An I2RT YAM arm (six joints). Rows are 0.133 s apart.
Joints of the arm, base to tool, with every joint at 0 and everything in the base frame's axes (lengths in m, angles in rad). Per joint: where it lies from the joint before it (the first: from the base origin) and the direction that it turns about. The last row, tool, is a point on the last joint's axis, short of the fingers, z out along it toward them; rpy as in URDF.
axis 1: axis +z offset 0 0 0.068
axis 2: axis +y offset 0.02 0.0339 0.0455
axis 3: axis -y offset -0.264 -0.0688 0
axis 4: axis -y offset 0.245 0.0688 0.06
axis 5: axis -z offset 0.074 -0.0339 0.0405
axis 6: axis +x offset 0.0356 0 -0.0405
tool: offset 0 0 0 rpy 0 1.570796 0
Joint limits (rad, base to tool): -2.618..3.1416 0..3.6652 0..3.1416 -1.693..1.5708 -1.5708..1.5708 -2.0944..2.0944
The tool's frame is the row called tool.
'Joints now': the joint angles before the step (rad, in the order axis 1, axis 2, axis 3, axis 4, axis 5, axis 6). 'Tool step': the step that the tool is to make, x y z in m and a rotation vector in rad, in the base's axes. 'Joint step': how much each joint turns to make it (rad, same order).
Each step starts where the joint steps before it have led.
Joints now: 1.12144 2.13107 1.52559 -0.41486 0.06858 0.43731
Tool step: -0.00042 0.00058 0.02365 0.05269 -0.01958 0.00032
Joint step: 0.00108 -0.04330 0.01741 -0.00497 -0.00396 0.00350
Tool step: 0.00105 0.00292 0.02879 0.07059 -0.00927 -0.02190
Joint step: 0.00034 -0.03500 0.04748 -0.01678 -0.00458 0.03117
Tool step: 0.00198 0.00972 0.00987 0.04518 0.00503 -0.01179
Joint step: 0.00459 0.01927 0.05853 -0.00222 -0.00809 0.02796
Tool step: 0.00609 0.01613 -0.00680 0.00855 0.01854 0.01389
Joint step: 0.00118 0.07335 0.08611 -0.01313 -0.02377 0.00365
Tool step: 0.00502 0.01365 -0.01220 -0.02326 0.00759 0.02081
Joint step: 0.00192 0.07559 0.07943 -0.02773 -0.00977 -0.01646
